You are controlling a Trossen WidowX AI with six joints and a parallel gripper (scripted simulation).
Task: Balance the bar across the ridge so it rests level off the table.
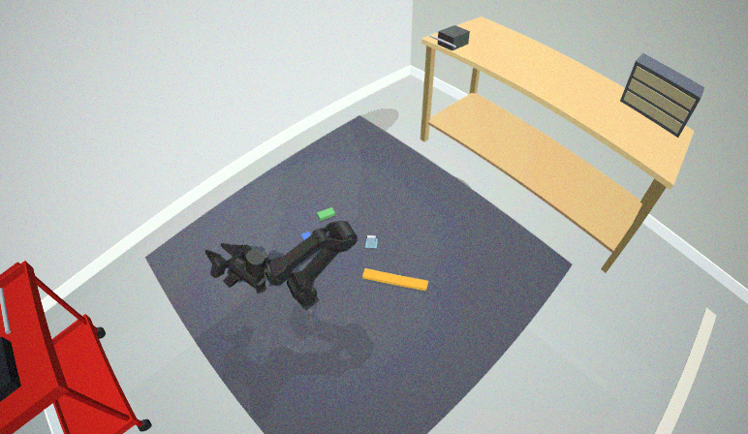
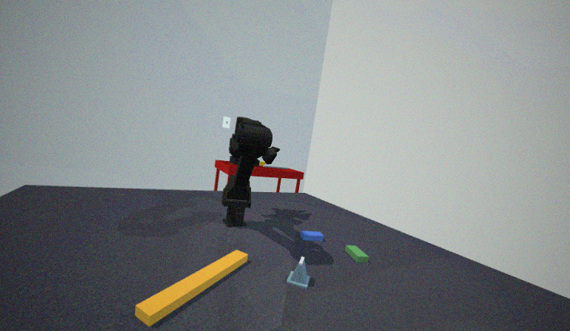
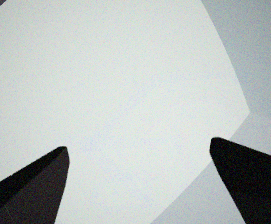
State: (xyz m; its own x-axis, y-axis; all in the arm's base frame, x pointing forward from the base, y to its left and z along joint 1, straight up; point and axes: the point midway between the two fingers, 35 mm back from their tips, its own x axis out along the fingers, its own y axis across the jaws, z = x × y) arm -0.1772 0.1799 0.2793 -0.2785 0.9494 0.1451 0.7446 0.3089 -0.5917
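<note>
Now: gripper tip 47 cm short of the yellow bar, 37 cm to the left of it and 28 cm above it. From my gripper tip the other things lie so: blue block 35 cm ahead, 28 cm below, 2 cm to the right; green block 49 cm ahead, 28 cm below, 4 cm to the left.
</note>
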